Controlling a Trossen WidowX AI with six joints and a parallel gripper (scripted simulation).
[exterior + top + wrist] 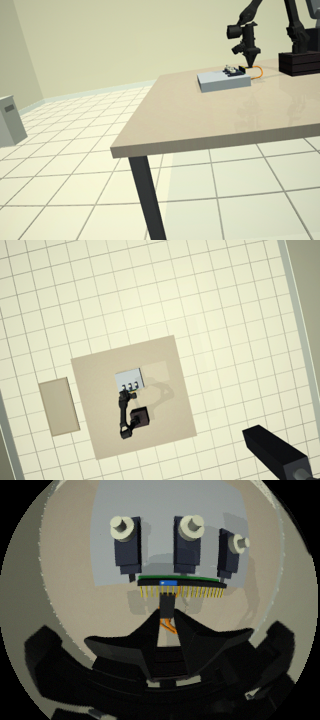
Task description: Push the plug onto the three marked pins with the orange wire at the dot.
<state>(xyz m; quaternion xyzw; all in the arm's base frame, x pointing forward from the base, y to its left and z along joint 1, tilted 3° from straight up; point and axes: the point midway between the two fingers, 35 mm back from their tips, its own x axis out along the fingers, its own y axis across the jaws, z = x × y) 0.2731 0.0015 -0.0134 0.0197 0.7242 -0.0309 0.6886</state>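
Now: the blue band 40 mm ahead of my gripper tip. Round my gripper tip: grey printed holder 190 mm ahead, 40 mm to the right, 50 mm below.
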